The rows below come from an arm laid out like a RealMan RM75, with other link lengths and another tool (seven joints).
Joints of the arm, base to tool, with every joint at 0 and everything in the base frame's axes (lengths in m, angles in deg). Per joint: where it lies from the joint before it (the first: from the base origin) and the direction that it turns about. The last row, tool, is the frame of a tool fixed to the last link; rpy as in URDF.
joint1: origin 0 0 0.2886 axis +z
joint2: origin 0 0 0 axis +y
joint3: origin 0 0 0.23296 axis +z
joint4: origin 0 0 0 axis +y
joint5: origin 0 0 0.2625 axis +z
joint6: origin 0 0 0 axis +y
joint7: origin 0 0 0.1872 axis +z
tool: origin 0.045 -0.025 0.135 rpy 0 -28.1 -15.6
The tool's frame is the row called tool.
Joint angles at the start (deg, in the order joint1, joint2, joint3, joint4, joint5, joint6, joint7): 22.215, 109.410, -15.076, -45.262, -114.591, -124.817, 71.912
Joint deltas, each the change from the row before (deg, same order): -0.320, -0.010, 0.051, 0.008, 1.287, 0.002, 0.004; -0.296, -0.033, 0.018, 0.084, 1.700, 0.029, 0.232; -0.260, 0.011, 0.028, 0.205, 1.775, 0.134, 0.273; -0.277, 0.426, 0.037, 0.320, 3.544, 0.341, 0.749; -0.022, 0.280, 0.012, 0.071, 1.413, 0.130, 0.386; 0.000, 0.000, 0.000, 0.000, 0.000, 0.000, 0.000; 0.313, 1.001, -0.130, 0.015, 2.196, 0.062, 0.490
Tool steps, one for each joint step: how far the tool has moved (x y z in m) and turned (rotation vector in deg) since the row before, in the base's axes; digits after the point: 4 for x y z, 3 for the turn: -0.0021, 0.0016, 0.0043, 1.018, 0.667, 0.188; -0.0034, 0.0023, 0.0055, 1.159, 0.976, 0.197; -0.0037, 0.0028, 0.0054, 1.197, 1.142, 0.127; -0.0096, 0.0059, 0.0090, 2.180, 2.640, 0.320; -0.0046, 0.0024, 0.0032, 0.788, 1.149, 0.176; 0.0000, 0.0000, 0.0000, 0.000, 0.000, 0.000; -0.0116, 0.0033, 0.0015, 0.920, 2.182, 0.861
